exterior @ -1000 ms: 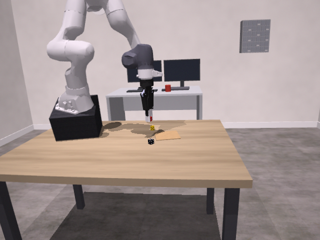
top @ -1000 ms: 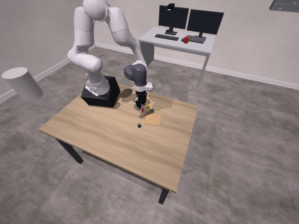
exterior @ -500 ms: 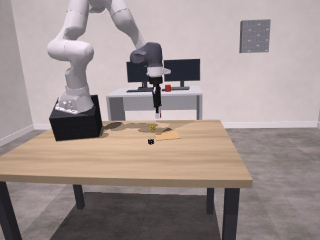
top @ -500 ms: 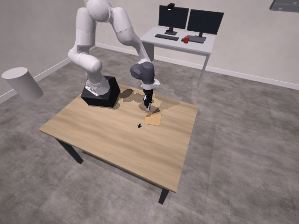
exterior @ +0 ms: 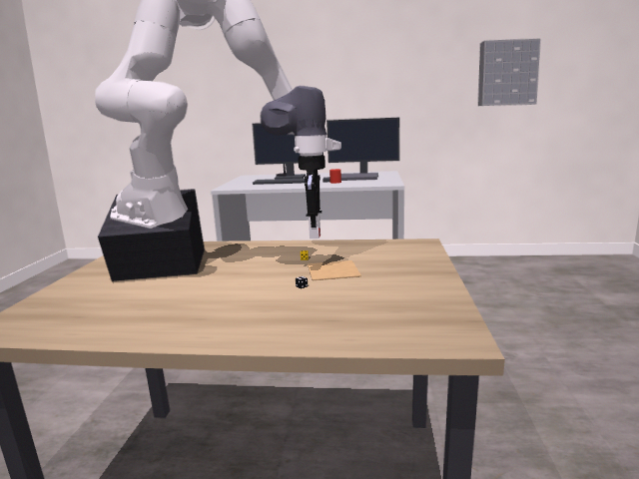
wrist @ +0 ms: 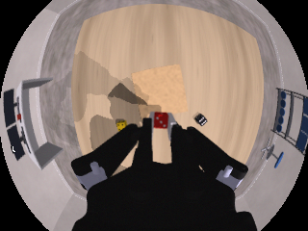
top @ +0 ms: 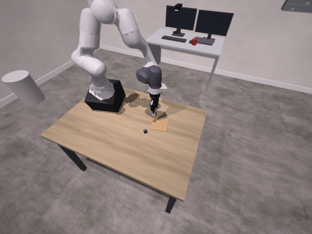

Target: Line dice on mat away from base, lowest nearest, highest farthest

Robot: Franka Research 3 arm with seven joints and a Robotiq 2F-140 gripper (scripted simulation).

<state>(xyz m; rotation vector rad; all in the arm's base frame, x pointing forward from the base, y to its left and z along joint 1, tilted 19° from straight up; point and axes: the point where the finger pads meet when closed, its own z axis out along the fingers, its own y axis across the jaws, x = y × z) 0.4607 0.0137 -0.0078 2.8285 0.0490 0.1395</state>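
The tan mat lies 14 cm below my hand and 5 cm ahead of it. The rest, counted from my hand: yellow die 13 cm below, 11 cm to the left, 6 cm behind; then black die 13 cm to the right, 13 cm below, 2 cm behind; then red die 2 cm below.
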